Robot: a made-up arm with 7 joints. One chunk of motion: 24 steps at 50 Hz.
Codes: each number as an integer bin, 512 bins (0 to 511) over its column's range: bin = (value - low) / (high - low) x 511, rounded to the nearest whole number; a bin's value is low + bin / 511 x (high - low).
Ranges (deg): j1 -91.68..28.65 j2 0..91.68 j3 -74.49..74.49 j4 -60.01..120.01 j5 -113..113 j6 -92.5..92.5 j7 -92.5..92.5
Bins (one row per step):
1: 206 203 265 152 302 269 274
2: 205 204 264 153 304 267 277
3: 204 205 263 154 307 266 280
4: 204 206 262 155 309 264 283
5: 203 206 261 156 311 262 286
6: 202 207 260 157 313 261 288
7: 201 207 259 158 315 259 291
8: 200 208 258 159 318 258 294
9: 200 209 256 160 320 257 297
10: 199 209 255 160 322 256 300
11: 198 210 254 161 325 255 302
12: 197 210 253 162 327 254 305
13: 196 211 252 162 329 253 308
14: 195 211 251 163 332 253 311
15: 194 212 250 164 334 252 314
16: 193 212 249 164 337 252 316
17: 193 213 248 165 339 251 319
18: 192 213 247 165 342 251 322
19: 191 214 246 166 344 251 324
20: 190 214 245 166 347 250 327
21: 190 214 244 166 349 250 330
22: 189 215 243 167 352 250 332
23: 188 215 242 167 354 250 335
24: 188 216 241 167 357 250 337
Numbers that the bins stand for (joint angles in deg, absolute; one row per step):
1: -43.17 36.42 2.77 -6.46 20.57 4.89 6.70
2: -43.41 36.60 2.48 -6.11 21.45 4.16 7.78
3: -43.64 36.78 2.19 -5.76 22.78 3.80 8.87
4: -43.64 36.96 1.90 -5.41 23.66 3.08 9.96
5: -43.88 36.96 1.60 -5.05 24.55 2.35 11.04
6: -44.11 37.14 1.31 -4.70 25.43 1.99 11.77
7: -44.35 37.14 1.02 -4.35 26.32 1.27 12.85
8: -44.58 37.32 0.73 -4.00 27.64 0.91 13.94
9: -44.58 37.50 0.15 -3.64 28.53 0.54 15.02
10: -44.82 37.50 -0.15 -3.64 29.41 0.18 16.11
11: -45.06 37.68 -0.44 -3.29 30.74 -0.18 16.83
12: -45.29 37.68 -0.73 -2.94 31.62 -0.54 17.92
13: -45.53 37.86 -1.02 -2.94 32.51 -0.91 19.01
14: -45.76 37.86 -1.31 -2.59 33.83 -0.91 20.09
15: -46.00 38.04 -1.60 -2.23 34.72 -1.27 21.18
16: -46.23 38.04 -1.90 -2.23 36.05 -1.27 21.90
17: -46.23 38.21 -2.19 -1.88 36.93 -1.63 22.99
18: -46.47 38.21 -2.48 -1.88 38.26 -1.63 24.08
19: -46.70 38.39 -2.77 -1.53 39.14 -1.63 24.80
20: -46.94 38.39 -3.06 -1.53 40.47 -1.99 25.89
21: -46.94 38.39 -3.35 -1.53 41.35 -1.99 26.97
22: -47.17 38.57 -3.64 -1.18 42.68 -1.99 27.70
23: -47.41 38.57 -3.94 -1.18 43.56 -1.99 28.78
24: -47.41 38.75 -4.23 -1.18 44.89 -1.99 29.51

